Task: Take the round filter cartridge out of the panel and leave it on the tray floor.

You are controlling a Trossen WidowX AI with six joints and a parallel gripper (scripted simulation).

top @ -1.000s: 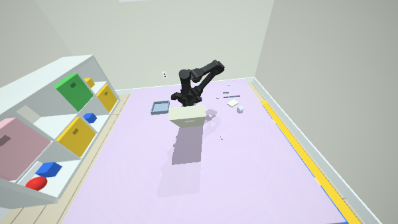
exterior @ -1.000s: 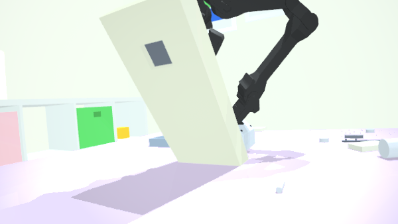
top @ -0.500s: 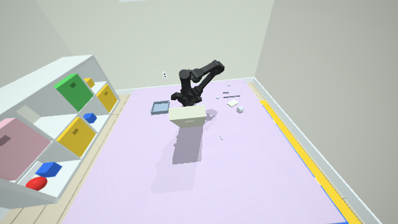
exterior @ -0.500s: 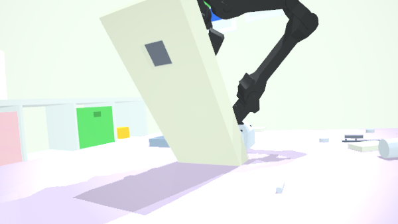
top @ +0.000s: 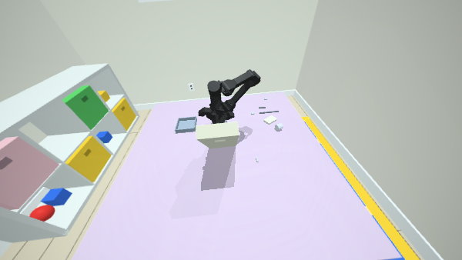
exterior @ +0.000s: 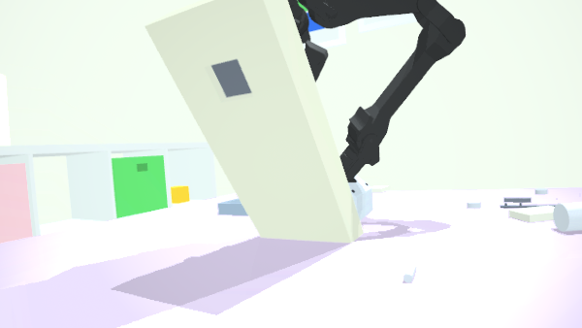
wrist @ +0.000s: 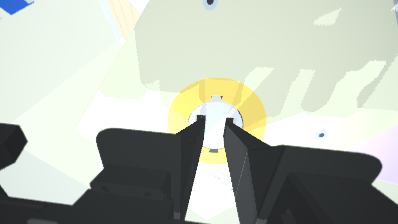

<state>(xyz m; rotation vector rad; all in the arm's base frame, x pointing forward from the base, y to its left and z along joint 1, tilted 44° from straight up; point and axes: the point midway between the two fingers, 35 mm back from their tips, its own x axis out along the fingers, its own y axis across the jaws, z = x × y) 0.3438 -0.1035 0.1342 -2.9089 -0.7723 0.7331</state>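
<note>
The round pale cartridge lies 10 mm ahead of my gripper tip and 10 mm below it. The rest, counted from my gripper tip: small peg 20 mm behind, 210 mm to the left, 280 mm below; blue-grey tray 390 mm behind, 300 mm to the right, 280 mm below.
</note>
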